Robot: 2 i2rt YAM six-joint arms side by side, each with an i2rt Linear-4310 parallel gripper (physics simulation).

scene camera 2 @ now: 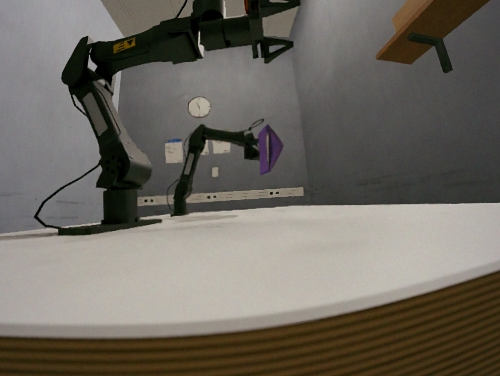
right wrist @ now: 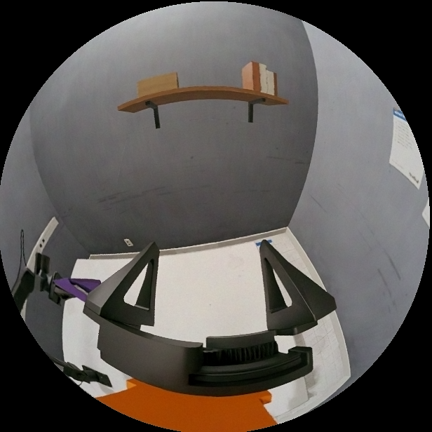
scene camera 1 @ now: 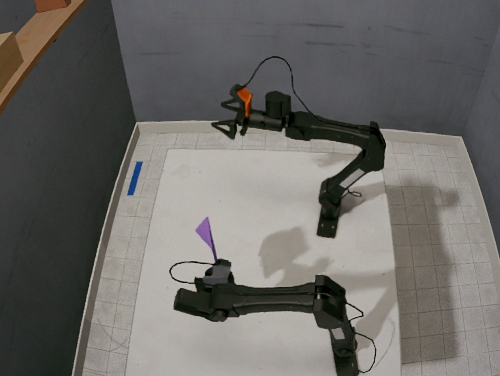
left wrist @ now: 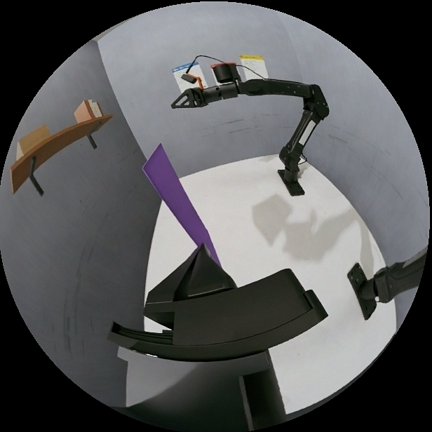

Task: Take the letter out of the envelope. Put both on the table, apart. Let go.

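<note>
A purple envelope is held up in the air above the table, tilted on edge. My left gripper is shut on one end of it. A thin pale strip shows within the purple in scene camera 2; it may be the letter's edge. The rest of the letter is hidden. My right gripper is wide open and empty, high and well apart from the envelope, beyond the table's far edge in scene camera 1.
A wooden shelf with boxes or books hangs on the wall. Both arms stand on the table. A blue strip lies on the floor past the table's left edge in scene camera 1.
</note>
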